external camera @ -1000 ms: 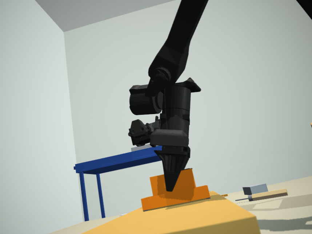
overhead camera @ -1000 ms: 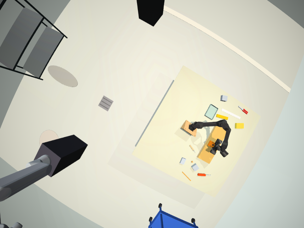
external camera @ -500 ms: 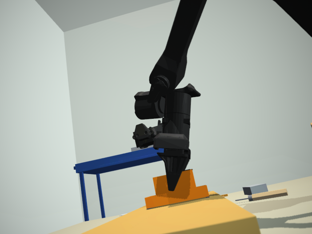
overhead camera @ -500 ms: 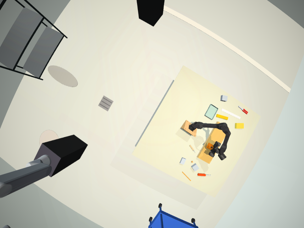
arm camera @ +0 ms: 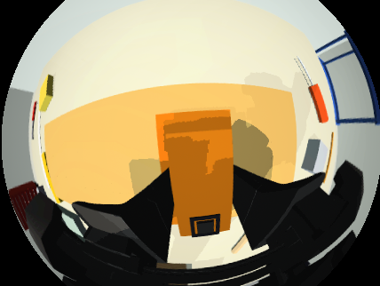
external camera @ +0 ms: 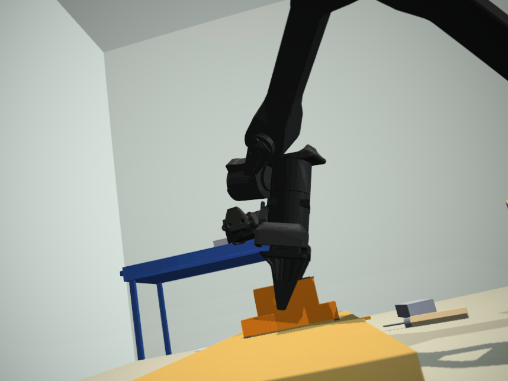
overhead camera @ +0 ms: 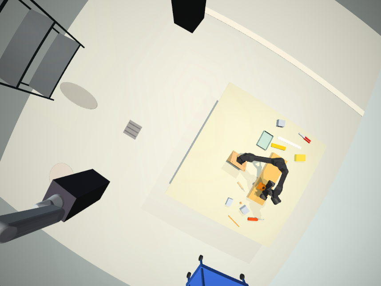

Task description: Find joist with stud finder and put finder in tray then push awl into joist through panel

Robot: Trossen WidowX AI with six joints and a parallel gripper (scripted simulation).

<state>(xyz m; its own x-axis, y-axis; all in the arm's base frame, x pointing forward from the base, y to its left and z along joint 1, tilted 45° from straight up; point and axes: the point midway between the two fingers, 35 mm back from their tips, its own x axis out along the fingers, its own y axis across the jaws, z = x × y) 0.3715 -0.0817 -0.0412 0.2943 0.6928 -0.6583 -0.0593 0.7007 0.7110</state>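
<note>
My gripper tip is 41 cm to the right of the tray, 24 cm past it and 5 cm above it. The rest, counted from my gripper tip: stud finder 2 cm behind, 2 cm above; pencil 46 cm to the right, 6 cm below, 4 cm behind; awl 18 cm behind, 12 cm to the right, 6 cm below.
</note>
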